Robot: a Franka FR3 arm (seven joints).
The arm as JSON. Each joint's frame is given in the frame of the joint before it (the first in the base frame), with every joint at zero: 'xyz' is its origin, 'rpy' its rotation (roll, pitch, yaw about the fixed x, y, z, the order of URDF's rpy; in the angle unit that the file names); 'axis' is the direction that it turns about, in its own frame. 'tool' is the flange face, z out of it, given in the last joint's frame.
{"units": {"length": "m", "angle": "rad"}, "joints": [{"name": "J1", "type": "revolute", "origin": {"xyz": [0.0, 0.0, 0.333], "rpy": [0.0, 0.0, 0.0]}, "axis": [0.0, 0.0, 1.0]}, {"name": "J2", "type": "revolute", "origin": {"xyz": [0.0, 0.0, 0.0], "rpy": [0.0, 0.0, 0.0]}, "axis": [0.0, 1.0, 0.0]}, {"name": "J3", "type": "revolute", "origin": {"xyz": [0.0, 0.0, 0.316], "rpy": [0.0, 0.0, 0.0]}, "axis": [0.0, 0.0, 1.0]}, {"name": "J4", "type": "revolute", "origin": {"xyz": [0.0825, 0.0, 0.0], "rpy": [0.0, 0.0, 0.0]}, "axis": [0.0, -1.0, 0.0]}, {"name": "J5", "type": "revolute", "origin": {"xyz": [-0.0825, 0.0, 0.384], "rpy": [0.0, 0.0, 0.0]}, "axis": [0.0, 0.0, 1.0]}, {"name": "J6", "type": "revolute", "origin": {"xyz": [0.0, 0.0, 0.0], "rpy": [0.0, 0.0, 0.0]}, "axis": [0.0, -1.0, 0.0]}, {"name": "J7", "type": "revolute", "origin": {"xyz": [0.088, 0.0, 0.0], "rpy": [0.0, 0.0, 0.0]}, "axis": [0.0, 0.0, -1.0]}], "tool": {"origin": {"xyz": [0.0, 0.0, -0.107], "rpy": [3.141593, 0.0, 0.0]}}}
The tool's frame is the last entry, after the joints.
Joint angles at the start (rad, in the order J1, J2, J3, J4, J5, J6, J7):
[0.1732, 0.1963, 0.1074, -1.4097, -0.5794, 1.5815, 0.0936]
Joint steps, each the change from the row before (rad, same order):
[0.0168, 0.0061, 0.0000, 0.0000, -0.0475, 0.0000, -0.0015]
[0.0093, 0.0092, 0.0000, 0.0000, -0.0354, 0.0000, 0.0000]
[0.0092, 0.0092, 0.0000, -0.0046, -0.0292, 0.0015, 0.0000]
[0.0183, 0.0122, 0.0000, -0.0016, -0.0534, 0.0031, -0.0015]
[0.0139, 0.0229, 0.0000, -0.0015, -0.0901, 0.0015, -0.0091]
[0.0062, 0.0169, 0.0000, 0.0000, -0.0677, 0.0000, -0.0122]
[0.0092, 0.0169, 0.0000, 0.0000, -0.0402, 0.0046, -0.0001]
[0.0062, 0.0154, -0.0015, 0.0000, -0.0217, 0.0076, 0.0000]
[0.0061, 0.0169, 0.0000, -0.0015, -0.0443, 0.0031, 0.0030]
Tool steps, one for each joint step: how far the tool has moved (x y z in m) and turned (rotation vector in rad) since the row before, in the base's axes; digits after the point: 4 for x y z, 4 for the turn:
[0.0010, 0.0065, -0.0010, -0.0468, -0.0067, 0.0198]
[0.0023, 0.0033, -0.0035, -0.0356, -0.0015, 0.0109]
[0.0021, 0.0040, -0.0059, -0.0306, 0.0034, 0.0119]
[0.0026, 0.0082, -0.0046, -0.0530, -0.0048, 0.0252]
[0.0067, 0.0038, -0.0086, -0.0916, -0.0012, 0.0295]
[0.0054, 0.0006, -0.0055, -0.0698, 0.0021, 0.0217]
[0.0043, 0.0049, -0.0074, -0.0401, -0.0001, 0.0179]
[0.0040, 0.0037, -0.0079, -0.0220, 0.0031, 0.0138]
[0.0044, 0.0029, -0.0079, -0.0440, -0.0020, 0.0139]

